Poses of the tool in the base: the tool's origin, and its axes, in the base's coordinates. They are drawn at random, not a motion.
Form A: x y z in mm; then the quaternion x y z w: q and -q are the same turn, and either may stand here.
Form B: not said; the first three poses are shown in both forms.
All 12 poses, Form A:
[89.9 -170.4 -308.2 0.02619 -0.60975 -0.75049 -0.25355]
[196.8 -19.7 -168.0 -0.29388 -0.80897 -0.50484 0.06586]
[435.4 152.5 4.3 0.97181 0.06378 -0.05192 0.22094]
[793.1 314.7 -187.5 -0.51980 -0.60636 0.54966 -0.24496]
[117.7 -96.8 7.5 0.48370 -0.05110 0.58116 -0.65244]
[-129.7 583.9 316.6 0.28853 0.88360 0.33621 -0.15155]
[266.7 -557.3 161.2 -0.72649 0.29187 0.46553 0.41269]
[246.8 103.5 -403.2 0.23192 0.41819 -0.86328 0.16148]
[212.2 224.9 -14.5 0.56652 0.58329 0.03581 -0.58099]
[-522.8 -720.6 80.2 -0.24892 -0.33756 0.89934 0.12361]
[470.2 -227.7 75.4 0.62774 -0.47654 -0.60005 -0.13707]
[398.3 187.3 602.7 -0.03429 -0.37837 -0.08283 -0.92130]
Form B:
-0.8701 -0.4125 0.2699 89.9; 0.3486 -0.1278 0.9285 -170.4; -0.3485 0.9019 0.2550 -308.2; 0 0 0 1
-0.8186 0.5420 0.1902 196.8; 0.4090 0.3175 0.8555 -19.7; 0.4033 0.7781 -0.4816 -168.0; 0 0 0 1
0.9865 0.1469 -0.0727 435.4; 0.1010 -0.8942 -0.4360 152.5; -0.1291 0.4228 -0.8970 4.3; 0 0 0 1
-0.3396 0.8997 -0.2744 793.1; 0.3611 -0.1446 -0.9212 314.7; -0.8685 -0.4119 -0.2757 -187.5; 0 0 0 1
0.3193 0.7089 0.6289 117.7; -0.8078 -0.1434 0.5718 -96.8; 0.4955 -0.6906 0.5268 7.5; 0 0 0 1
-0.7876 0.6118 -0.0738 -129.7; 0.4080 0.6074 0.6816 583.9; 0.4618 0.5067 -0.7280 316.6; 0 0 0 1
0.3962 -0.8083 -0.4355 266.7; -0.0398 -0.4890 0.8714 -557.3; -0.9173 -0.3279 -0.2259 161.2; 0 0 0 1
-0.8403 0.4728 -0.2654 246.8; -0.0848 -0.5981 -0.7969 103.5; -0.5355 -0.6471 0.5427 -403.2; 0 0 0 1
0.3170 0.7025 -0.6372 212.2; 0.6193 0.3555 0.7001 224.9; 0.7183 -0.6165 -0.3223 -14.5; 0 0 0 1
-0.8455 -0.0543 -0.5312 -522.8; 0.3904 -0.7415 -0.5456 -720.6; -0.3643 -0.6687 0.6482 80.2; 0 0 0 1
-0.1743 -0.7628 -0.6227 470.2; -0.4338 -0.5082 0.7440 -227.7; -0.8840 0.3998 -0.2423 75.4; 0 0 0 1
0.6999 -0.1267 0.7029 398.3; 0.1786 0.9839 -0.0005 187.3; -0.6915 0.1259 0.7113 602.7; 0 0 0 1

